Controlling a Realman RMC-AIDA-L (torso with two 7-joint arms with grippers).
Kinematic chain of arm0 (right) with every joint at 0, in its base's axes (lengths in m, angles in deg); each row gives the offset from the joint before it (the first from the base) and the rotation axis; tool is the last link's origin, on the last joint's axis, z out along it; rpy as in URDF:
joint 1: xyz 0 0 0.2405 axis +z
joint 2: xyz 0 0 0 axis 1 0.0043 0
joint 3: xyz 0 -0.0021 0.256 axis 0 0.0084 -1
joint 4: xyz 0 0 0 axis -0.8 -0.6 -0.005
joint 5: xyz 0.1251 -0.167 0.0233 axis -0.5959 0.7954 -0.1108
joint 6: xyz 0 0 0 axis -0.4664 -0.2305 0.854
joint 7: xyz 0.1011 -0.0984 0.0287 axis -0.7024 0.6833 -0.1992
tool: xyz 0 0 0 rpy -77.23 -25.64 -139.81
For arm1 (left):
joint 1: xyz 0 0 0.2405 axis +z
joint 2: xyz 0 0 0 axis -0.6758 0.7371 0
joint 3: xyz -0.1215 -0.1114 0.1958 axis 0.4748 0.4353 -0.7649
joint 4: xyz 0 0 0 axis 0.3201 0.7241 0.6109
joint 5: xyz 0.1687 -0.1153 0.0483 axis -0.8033 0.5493 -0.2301
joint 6: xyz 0 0 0 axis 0.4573 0.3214 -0.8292
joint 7: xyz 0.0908 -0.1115 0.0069 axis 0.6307 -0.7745 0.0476
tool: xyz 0 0 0 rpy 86.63 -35.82 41.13
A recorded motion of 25 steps. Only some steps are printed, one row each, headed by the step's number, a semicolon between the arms.
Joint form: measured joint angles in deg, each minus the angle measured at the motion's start. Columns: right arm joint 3, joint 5, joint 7, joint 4, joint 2, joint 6, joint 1; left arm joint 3, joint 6, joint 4, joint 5, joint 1, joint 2, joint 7.
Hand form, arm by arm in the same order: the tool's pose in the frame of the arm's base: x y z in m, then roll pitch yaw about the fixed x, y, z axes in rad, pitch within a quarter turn. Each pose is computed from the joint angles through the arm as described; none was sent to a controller.
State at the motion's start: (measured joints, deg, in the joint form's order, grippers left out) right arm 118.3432 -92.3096 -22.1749 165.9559 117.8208 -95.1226 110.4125; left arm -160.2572 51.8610 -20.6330 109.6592 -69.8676 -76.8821 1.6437
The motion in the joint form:
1: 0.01 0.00 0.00 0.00 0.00 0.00 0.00; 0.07 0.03 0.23 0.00 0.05 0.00 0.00
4: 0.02 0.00 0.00 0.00 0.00 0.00 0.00; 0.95 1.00 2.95 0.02 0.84 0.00 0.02
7: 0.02 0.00 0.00 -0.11 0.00 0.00 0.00; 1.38 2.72 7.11 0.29 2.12 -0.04 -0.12
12: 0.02 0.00 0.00 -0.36 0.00 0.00 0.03; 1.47 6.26 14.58 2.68 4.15 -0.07 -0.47
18: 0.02 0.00 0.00 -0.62 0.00 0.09 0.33; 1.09 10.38 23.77 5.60 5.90 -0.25 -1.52
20: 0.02 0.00 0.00 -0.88 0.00 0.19 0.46; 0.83 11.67 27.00 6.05 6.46 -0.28 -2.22
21: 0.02 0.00 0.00 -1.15 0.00 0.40 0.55; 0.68 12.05 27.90 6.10 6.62 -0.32 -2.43
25: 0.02 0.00 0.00 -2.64 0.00 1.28 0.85; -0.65 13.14 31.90 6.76 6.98 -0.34 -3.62
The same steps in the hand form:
1: 0.2361 0.3184 0.0075 -2.6464 -0.1391 -0.8375; -0.2574 0.3491 -0.0220 -2.4894 -0.0680 1.2069
4: 0.2361 0.3184 0.0074 -2.6464 -0.1392 -0.8374; -0.2522 0.3496 -0.0152 -2.4936 -0.0896 1.1956
7: 0.2365 0.3182 0.0072 -2.6470 -0.1399 -0.8390; -0.2435 0.3475 -0.0078 -2.5024 -0.1078 1.1777
12: 0.2372 0.3180 0.0067 -2.6484 -0.1416 -0.8421; -0.2227 0.3400 0.0013 -2.5473 -0.1295 1.1453
18: 0.2365 0.3191 0.0062 -2.6490 -0.1422 -0.8400; -0.1920 0.3293 0.0110 -2.6011 -0.1525 1.0902
20: 0.2367 0.3195 0.0057 -2.6495 -0.1427 -0.8407; -0.1822 0.3252 0.0150 -2.6089 -0.1615 1.0702
21: 0.2370 0.3200 0.0053 -2.6491 -0.1418 -0.8416; -0.1795 0.3238 0.0158 -2.6104 -0.1626 1.0644
25: 0.2404 0.3213 0.0026 -2.6493 -0.1407 -0.8518; -0.1636 0.3180 0.0172 -2.6237 -0.1683 1.0264

